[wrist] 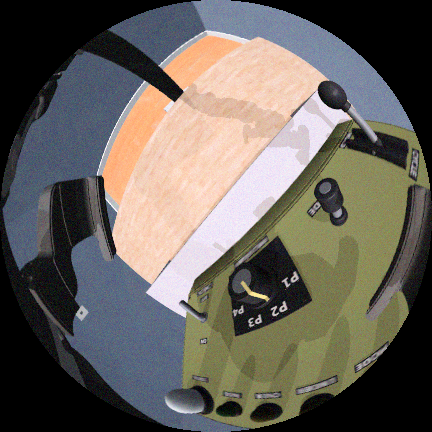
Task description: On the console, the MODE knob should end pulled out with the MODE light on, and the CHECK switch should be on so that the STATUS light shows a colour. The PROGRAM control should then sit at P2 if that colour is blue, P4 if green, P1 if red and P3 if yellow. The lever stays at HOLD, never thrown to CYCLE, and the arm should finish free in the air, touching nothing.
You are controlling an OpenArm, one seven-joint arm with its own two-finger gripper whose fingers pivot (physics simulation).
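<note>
My gripper (216,240) is open, its two fingers wide apart at the left and right of the wrist view, with nothing held. The black MODE knob (328,194) stands out from the green panel, its pale stem showing. The PROGRAM knob (246,284) has its yellow pointer toward P2. The CHECK switch (193,311) is a small metal toggle at the panel's left edge; its labels are too small to read. The lever (361,122), with a black ball, leans away from the CYCLE label. A pale grey dome (186,401) at the lower left shows no colour; its label is unreadable.
The green console (345,260) fills the lower right, with a white side (220,227) beyond it. Dark round lamps (266,412) line the bottom edge. A MODE label (371,357) sits at lower right, no lit lamp beside it visible. A wooden table (185,160) lies behind.
</note>
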